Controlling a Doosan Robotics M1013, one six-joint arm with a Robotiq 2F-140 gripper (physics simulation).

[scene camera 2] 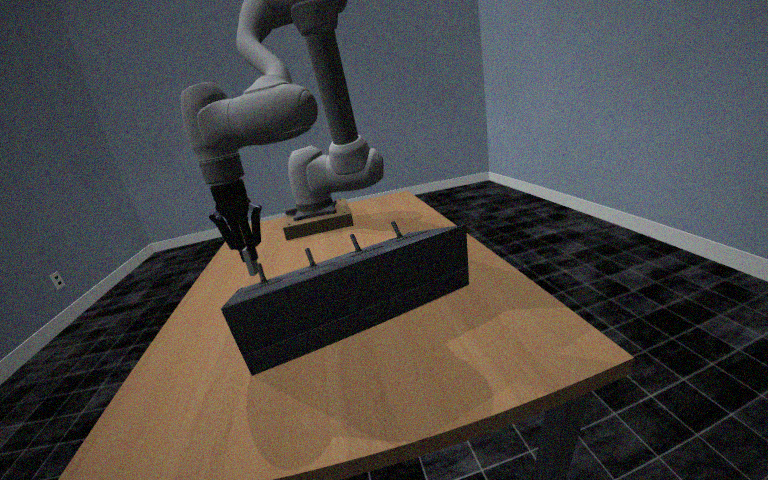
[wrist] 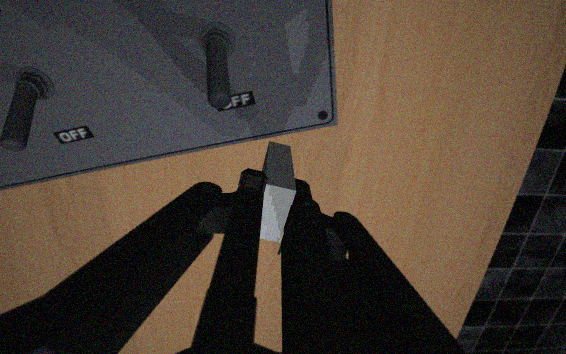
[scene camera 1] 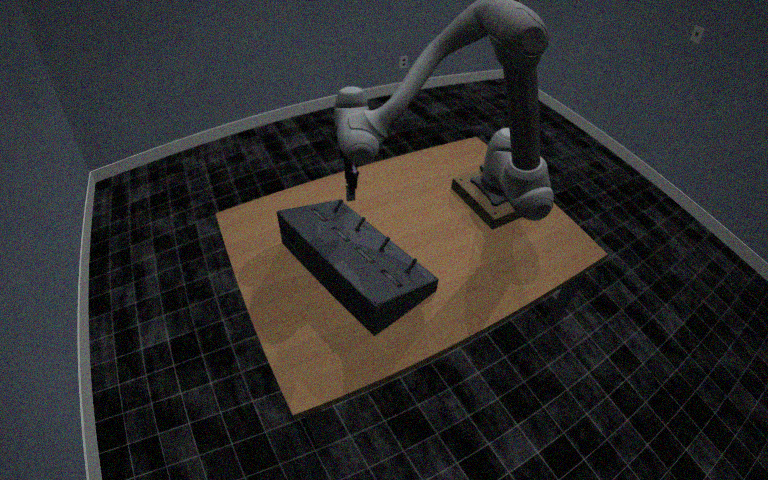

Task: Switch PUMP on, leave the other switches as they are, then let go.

Note:
In view: the gripper (scene camera 2: 255, 273) and a pump lever (wrist: 218, 86).
The gripper shows as well in the wrist view (wrist: 274, 163).

